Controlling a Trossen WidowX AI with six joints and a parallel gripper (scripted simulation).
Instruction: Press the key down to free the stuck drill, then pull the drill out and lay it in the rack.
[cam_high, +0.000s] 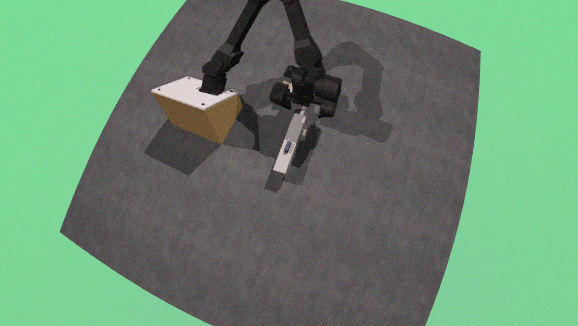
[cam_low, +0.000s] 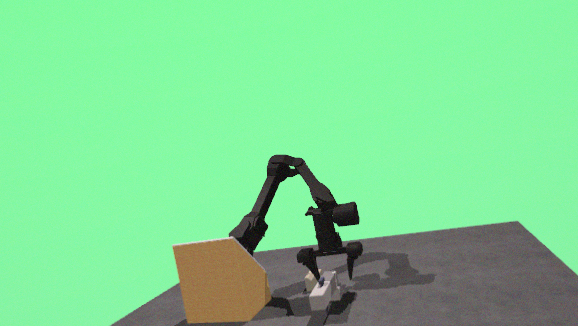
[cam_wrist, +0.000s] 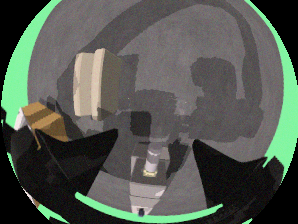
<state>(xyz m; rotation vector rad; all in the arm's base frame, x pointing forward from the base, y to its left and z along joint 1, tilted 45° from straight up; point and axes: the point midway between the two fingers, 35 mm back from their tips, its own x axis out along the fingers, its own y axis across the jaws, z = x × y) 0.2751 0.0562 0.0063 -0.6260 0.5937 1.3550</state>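
My gripper tip is now 60 mm to the left of the drill and 20 mm below it. From my gripper tip the other things lie so: key (140 mm to the right, 20 mm above, 10 mm behind); then grey housing block (120 mm to the right, 20 mm above, 10 mm behind).
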